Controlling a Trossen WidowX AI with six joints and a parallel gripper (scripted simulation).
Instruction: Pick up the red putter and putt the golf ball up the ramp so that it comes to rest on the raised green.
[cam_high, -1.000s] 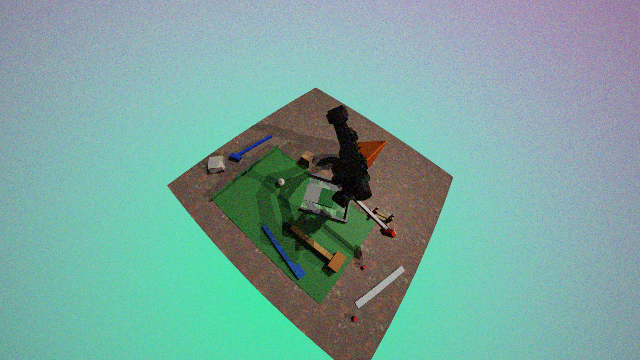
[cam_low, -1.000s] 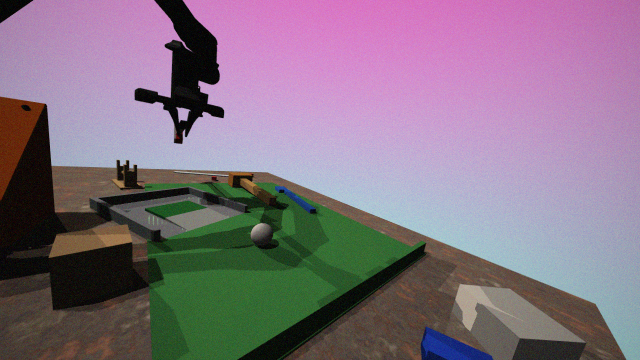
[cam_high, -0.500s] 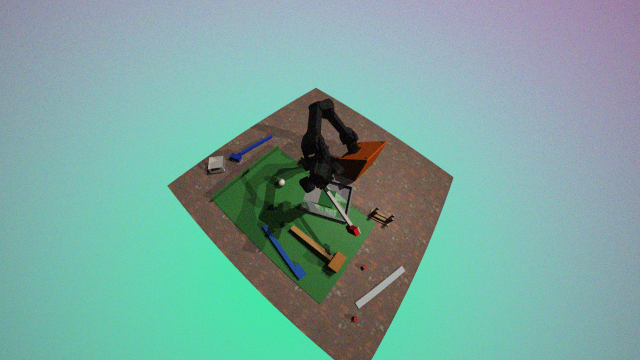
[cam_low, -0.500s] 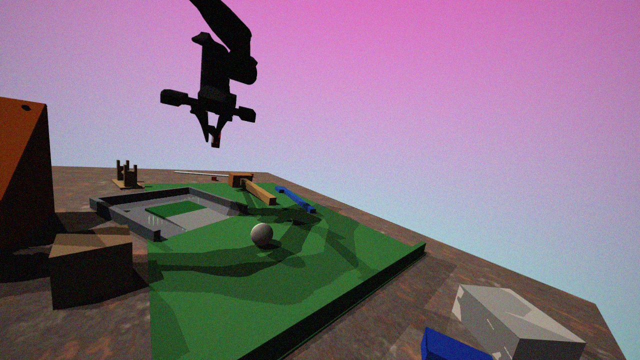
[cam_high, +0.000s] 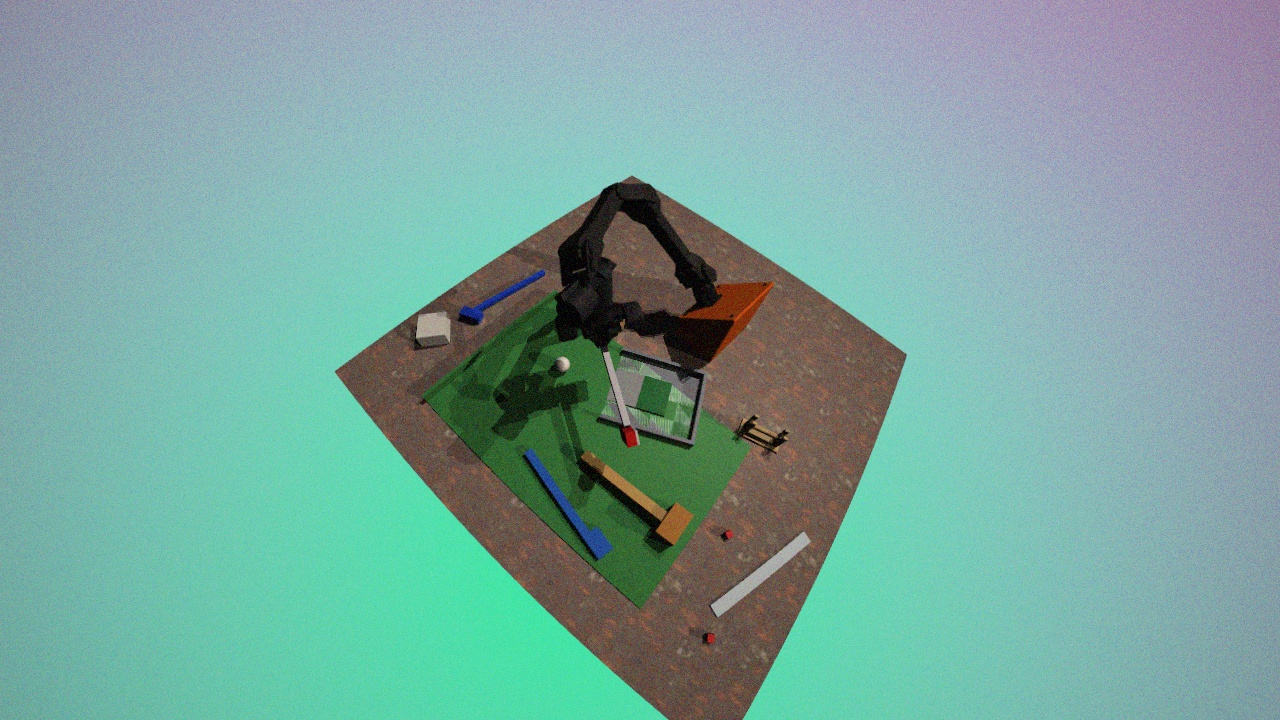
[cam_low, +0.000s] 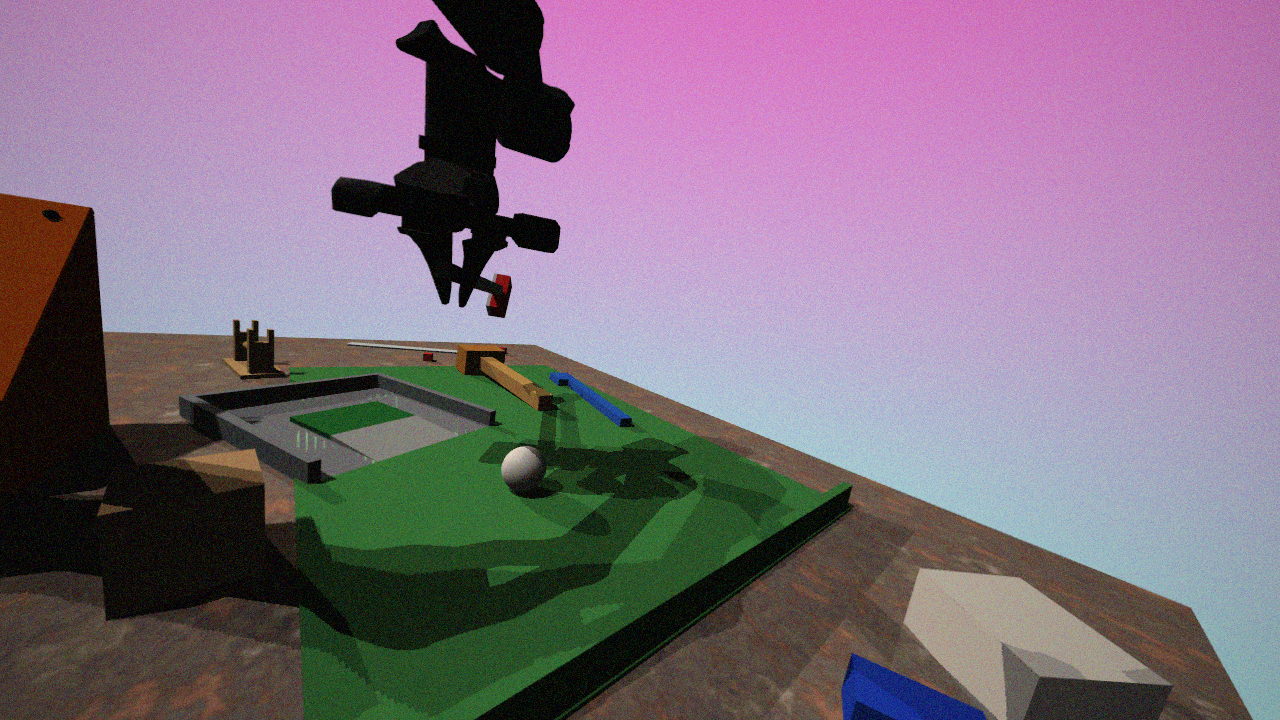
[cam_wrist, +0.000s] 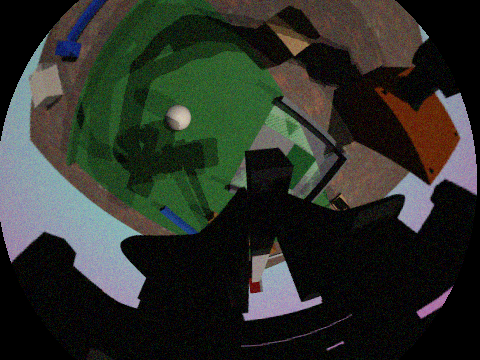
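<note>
The tan block is 170 mm behind my gripper tip, 140 mm below it and 90 mm to the right of it. Round my gripper tip: red putter (90 mm to the left, 60 mm ahead, 20 mm above); then white golf ball (150 mm below, 100 mm to the right, 40 mm ahead); then blue putter (400 mm to the right, 160 mm below, 10 mm behind).
</note>
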